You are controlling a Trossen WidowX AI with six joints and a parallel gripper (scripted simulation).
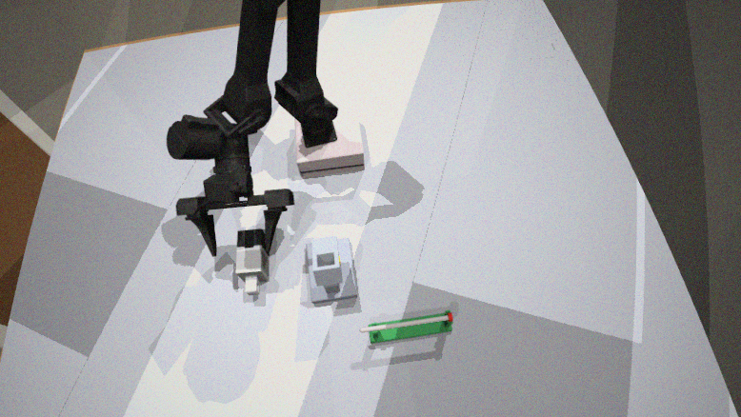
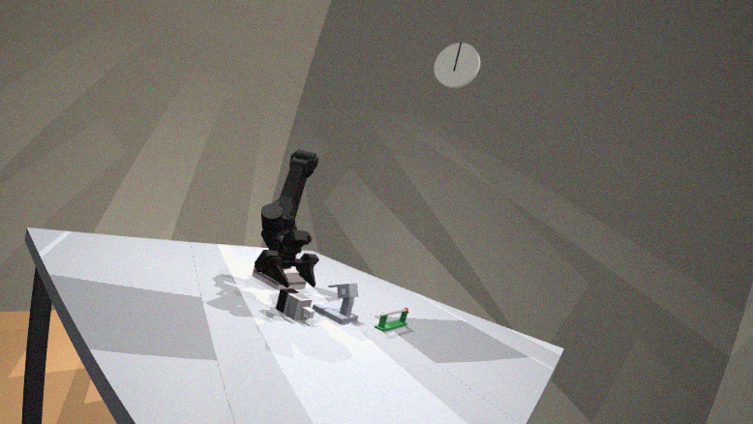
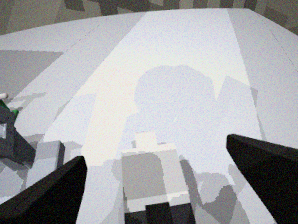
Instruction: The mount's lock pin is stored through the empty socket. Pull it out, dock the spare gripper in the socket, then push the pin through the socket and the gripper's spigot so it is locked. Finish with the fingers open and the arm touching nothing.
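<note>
The spare gripper is 60 mm below my gripper tip. From my gripper tip the other things lie so: green cradle (250 mm to the left, 170 mm ahead, 60 mm below); grey mount (140 mm to the left, 50 mm ahead, 30 mm below).
</note>
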